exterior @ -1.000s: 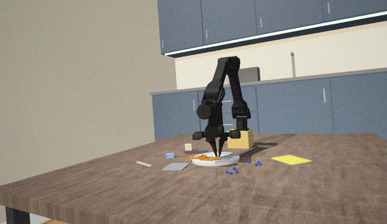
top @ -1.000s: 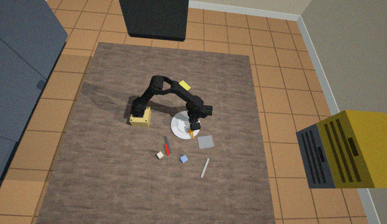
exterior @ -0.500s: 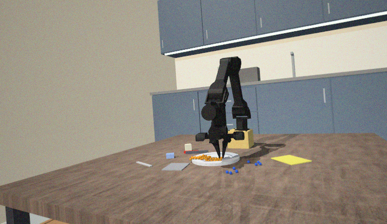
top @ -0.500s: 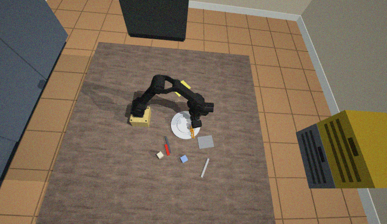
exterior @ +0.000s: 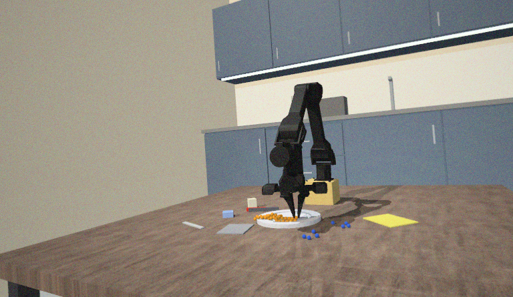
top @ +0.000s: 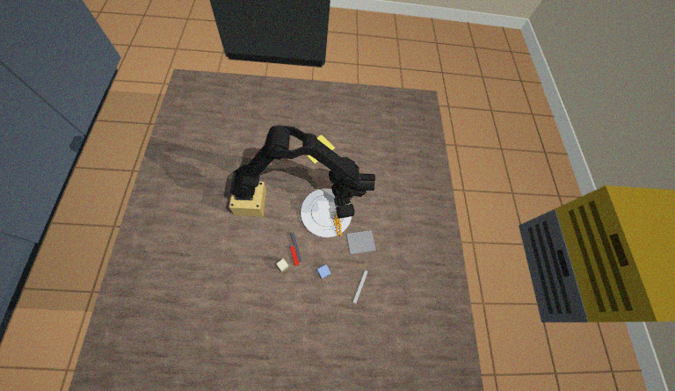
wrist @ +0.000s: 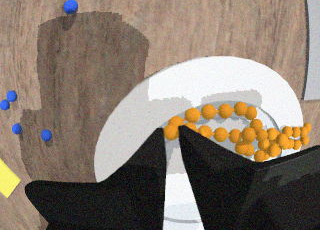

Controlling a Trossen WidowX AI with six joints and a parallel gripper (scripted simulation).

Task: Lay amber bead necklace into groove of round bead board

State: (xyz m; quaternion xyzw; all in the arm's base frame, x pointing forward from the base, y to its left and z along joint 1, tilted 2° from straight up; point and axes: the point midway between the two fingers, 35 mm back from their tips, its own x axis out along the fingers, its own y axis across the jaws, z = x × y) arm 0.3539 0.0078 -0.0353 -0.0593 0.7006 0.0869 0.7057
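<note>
My gripper tip is now 16 cm to the left of the grey square tile, 9 cm short of it and 2 cm above it. From my gripper tip the other things lie so: yellow sheet 25 cm to the left, 9 cm behind, 2 cm below; red stick 20 cm to the right, 16 cm behind, 1 cm below; light blue cube 27 cm to the right, 5 cm behind, 1 cm below.
</note>
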